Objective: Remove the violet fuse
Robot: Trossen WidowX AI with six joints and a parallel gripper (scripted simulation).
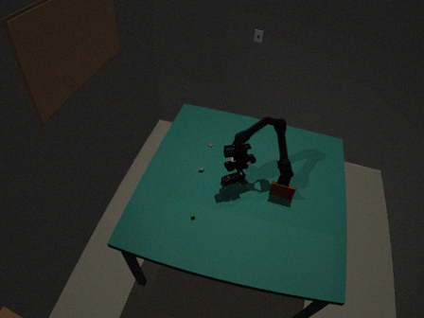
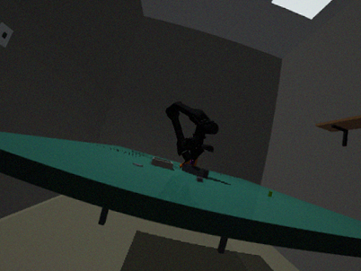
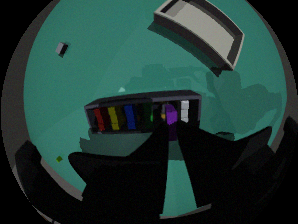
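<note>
Now: gripper tip 15 cm to the left of the tray, 6 cm above it and 2 cm short of it. Round my gripper tip: violet fuse (1 cm below).
</note>
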